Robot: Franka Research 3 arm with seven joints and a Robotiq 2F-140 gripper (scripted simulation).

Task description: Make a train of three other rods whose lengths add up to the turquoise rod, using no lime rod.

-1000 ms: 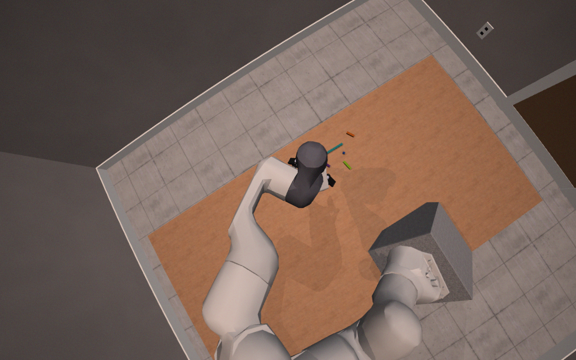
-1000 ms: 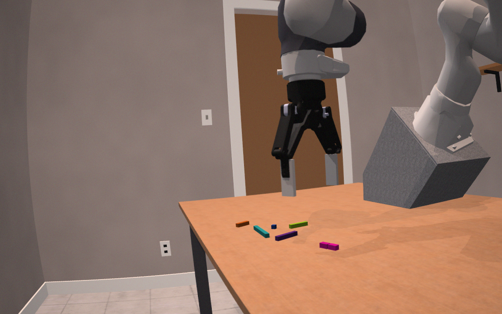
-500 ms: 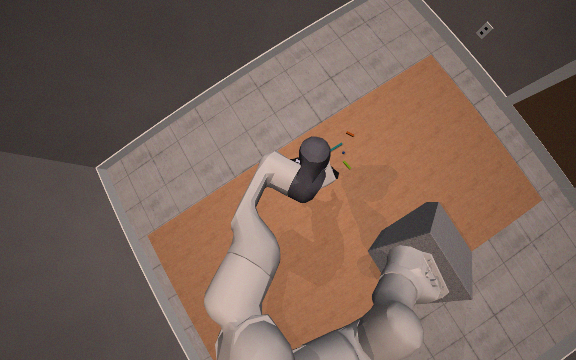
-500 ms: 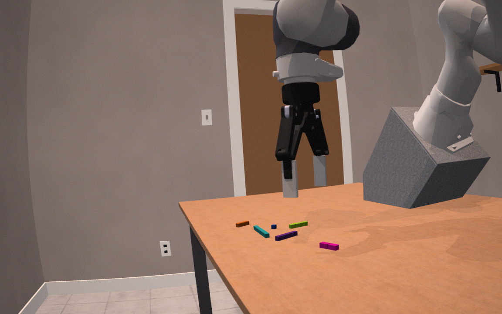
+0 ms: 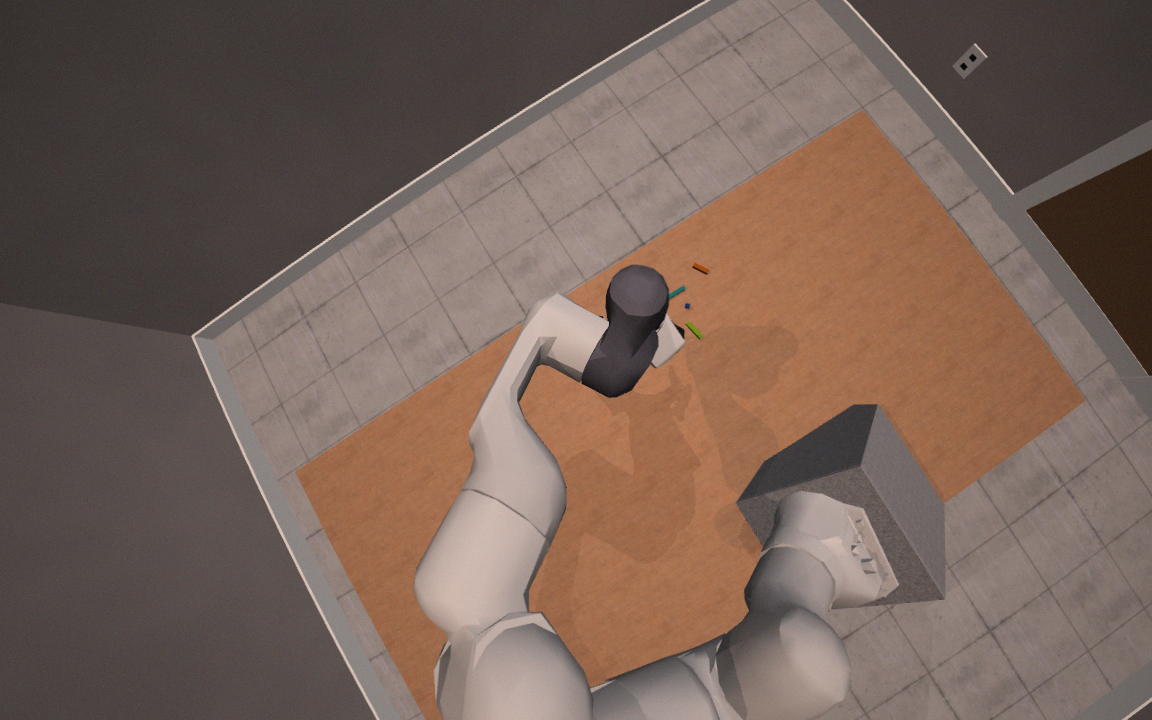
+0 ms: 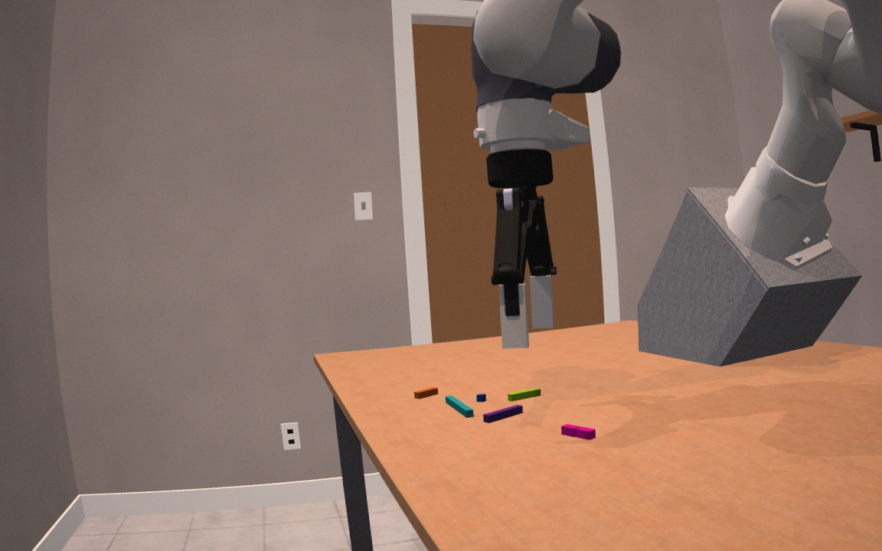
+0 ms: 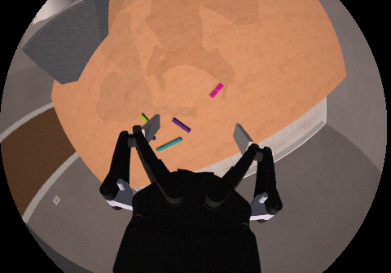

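Now: hand 11 cm above the purple rod, 7 cm to the left of it and 1 cm short of it. From my hand the other things lie so: lime rod 15 cm to the right, 11 cm below, 6 cm behind; blue cube 17 cm to the right, 11 cm below; turquoise rod 14 cm to the right, 11 cm below, 4 cm ahead.
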